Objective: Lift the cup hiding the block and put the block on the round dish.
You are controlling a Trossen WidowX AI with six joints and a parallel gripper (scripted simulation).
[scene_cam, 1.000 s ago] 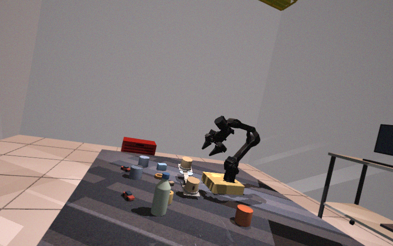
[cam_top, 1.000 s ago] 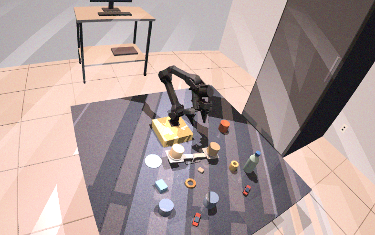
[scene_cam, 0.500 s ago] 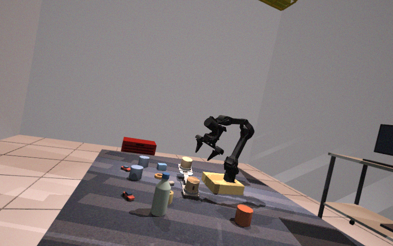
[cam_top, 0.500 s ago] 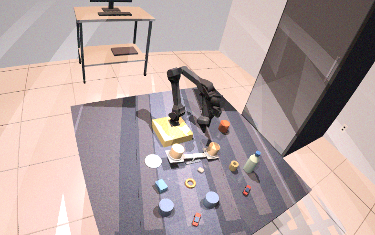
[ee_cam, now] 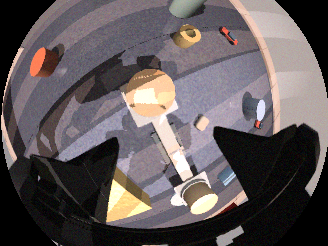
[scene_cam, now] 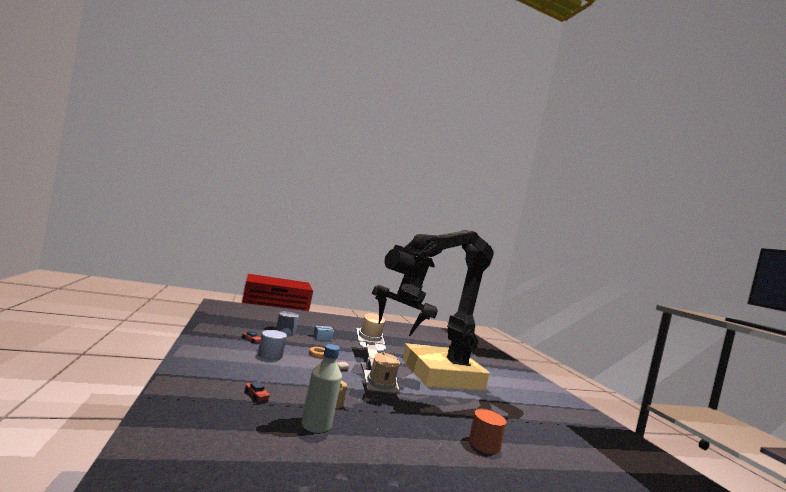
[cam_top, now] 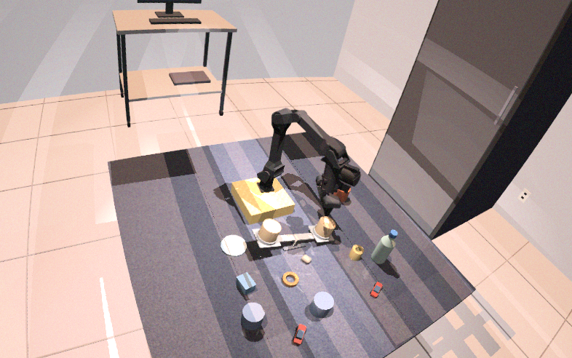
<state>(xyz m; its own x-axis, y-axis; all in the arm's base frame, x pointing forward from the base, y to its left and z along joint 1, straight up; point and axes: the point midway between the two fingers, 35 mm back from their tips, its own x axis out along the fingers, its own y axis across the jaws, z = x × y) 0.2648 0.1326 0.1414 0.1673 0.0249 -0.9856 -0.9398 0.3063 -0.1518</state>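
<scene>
Right now the grey block is 12 cm below my gripper tip, 3 cm to the left of it and 1 cm ahead of it. Also, from my gripper tip: green bottle (23 cm to the left, 18 cm ahead, 5 cm below); then yellow spool (14 cm below, 14 cm ahead, 13 cm to the left); then grey balance (13 cm below, 10 cm to the right, 2 cm ahead).
</scene>
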